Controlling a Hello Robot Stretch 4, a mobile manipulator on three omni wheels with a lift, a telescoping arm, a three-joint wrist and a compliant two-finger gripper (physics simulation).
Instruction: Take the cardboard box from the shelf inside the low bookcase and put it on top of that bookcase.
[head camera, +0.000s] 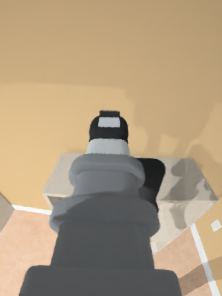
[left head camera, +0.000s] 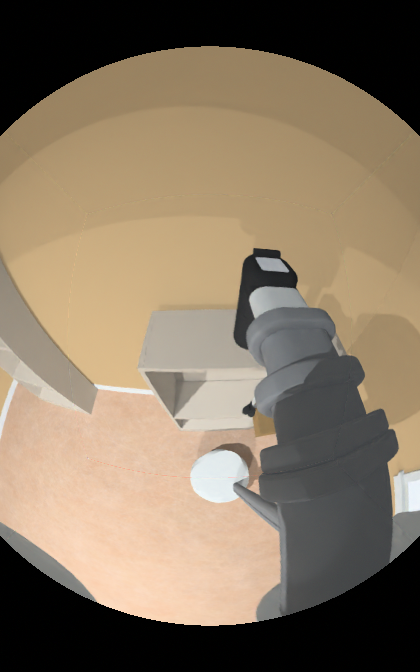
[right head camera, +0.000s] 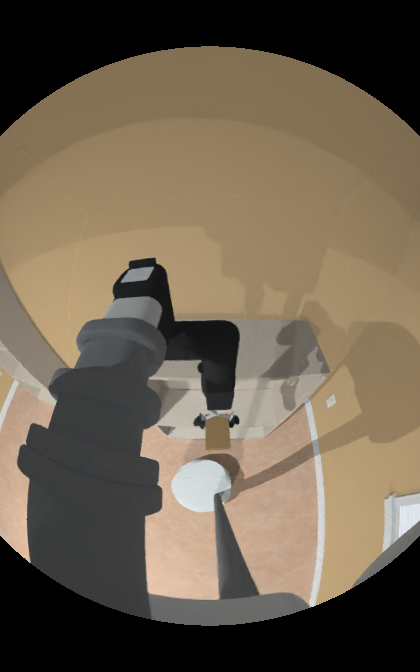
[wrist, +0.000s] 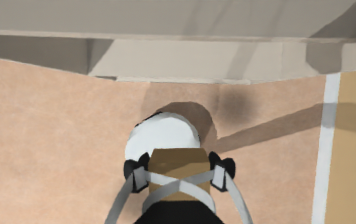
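Seen in the pictures: gripper, fingertip midpoint: (wrist: 179, 164); robot's base, origin of the base link: (wrist: 165, 144).
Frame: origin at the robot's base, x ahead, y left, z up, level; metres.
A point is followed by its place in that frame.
Note:
The brown cardboard box (left head camera: 265, 428) (right head camera: 217, 434) (wrist: 179, 159) @(y -0.088, x 0.250, z 1.057 m) is held between the two dark fingertips of my gripper (right head camera: 217, 421) (wrist: 179, 164) @(y -0.088, x 0.232, z 1.020 m). One fingertip is on each side of it. The box is clear of the shelf, in the air in front of the low bookcase (head camera: 61, 175) @(y 0.233, x 0.493, z 1.032 m) (left head camera: 192, 337) (right head camera: 265, 330) (wrist: 100, 17) @(y -0.005, x 0.397, z 1.032 m). The bookcase is grey-beige with an open front and stands against the wall. In the head camera view the arm hides the box and the fingers. The exact height of the box against the bookcase top is hard to tell.
A white round object (left head camera: 219, 475) (right head camera: 200, 485) (wrist: 162, 132) @(y 0.002, x 0.113, z 0.187 m) is low in front of the bookcase, partly behind the box in the wrist view. A tall grey-beige furniture piece (left head camera: 55, 350) stands at the left. A wall with white skirting (right head camera: 318, 500) runs along the right.

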